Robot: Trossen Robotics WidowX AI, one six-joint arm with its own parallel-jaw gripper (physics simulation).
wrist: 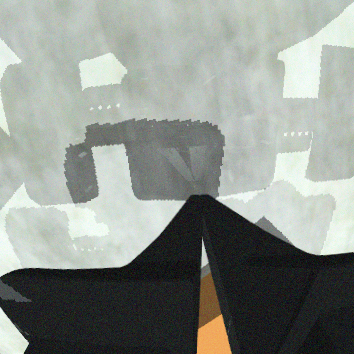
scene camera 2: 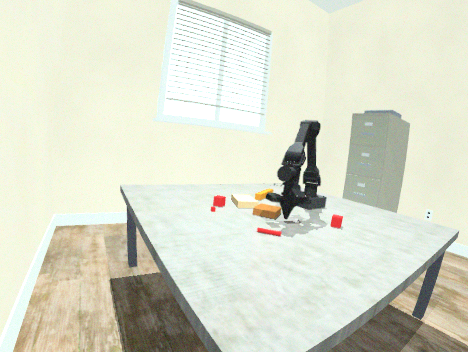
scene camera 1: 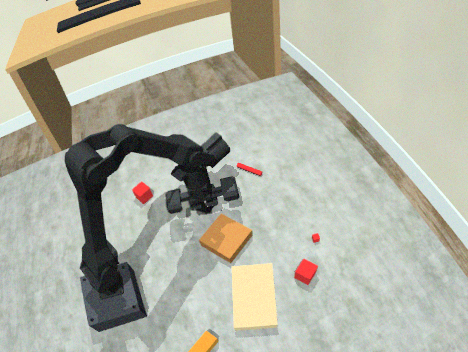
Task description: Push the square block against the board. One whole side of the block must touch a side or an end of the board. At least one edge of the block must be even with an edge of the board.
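Places are measured from the arm's base along level axes (x right, y up, z back), in metres.
Pixels of known places: gripper, between the fingertips: [wrist: 198, 202] [scene camera 2: 285, 219] [scene camera 1: 208, 212]; arm's base, origin of its link: [scene camera 2: 310, 196] [scene camera 1: 110, 285].
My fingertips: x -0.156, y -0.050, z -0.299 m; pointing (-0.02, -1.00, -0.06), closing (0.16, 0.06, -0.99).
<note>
For each thing: its top centre in the pictures, then the offset to it from my fingertips.
- square block, centre of its top: [scene camera 1: 225, 235] [scene camera 2: 267, 207] dz -0.019, dx +0.101, dy +0.023 m
- board, centre of its top: [scene camera 1: 253, 294] [scene camera 2: 244, 197] dz -0.029, dx +0.281, dy +0.023 m
- red stick, centre of its top: [scene camera 1: 249, 167] [scene camera 2: 269, 230] dz -0.159, dx -0.100, dy +0.007 m
- orange bar, centre of its top: [scene camera 2: 265, 191] dz +0.185, dx +0.403, dy +0.024 m
The square block [scene camera 1: 229, 239] [scene camera 2: 266, 211] is orange-brown and lies flat, turned at an angle to the board [scene camera 1: 254, 296] [scene camera 2: 244, 201], a pale yellow rectangle. In scene camera 1 one corner of the block points at the board's upper left corner, with a narrow gap between them; no whole side of the block lies along the board. My gripper [scene camera 1: 205, 211] [scene camera 2: 286, 218] [wrist: 198, 202] is shut and empty. It points down, low over the table, on the block's side away from the board. In the wrist view part of the block [wrist: 214, 338] shows through the slit between the fingers.
A red cube [scene camera 1: 142, 192] [scene camera 2: 336, 221] stands left of the gripper in scene camera 1. A red stick [scene camera 1: 249, 169] [scene camera 2: 269, 232] lies beyond it. Another red cube [scene camera 1: 306, 271] [scene camera 2: 219, 201] and a tiny one [scene camera 1: 315, 238] [scene camera 2: 213, 209] are right of the board. An orange bar [scene camera 1: 204, 342] [scene camera 2: 264, 194] lies near it.
</note>
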